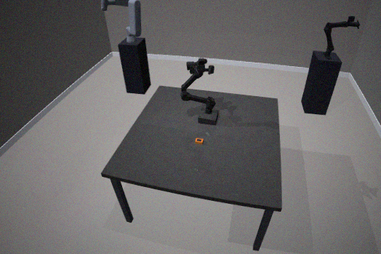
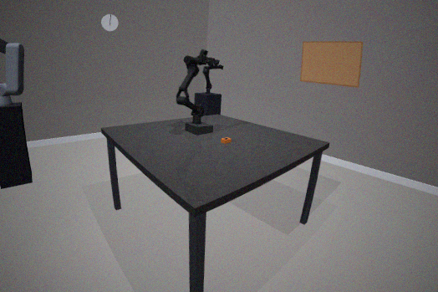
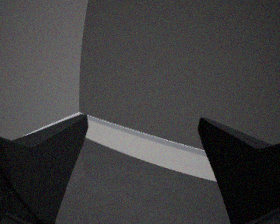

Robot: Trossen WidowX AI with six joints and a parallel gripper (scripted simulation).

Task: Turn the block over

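My gripper tip is now 140 mm short of the orange block, 20 mm to the left of it and 540 mm above it.
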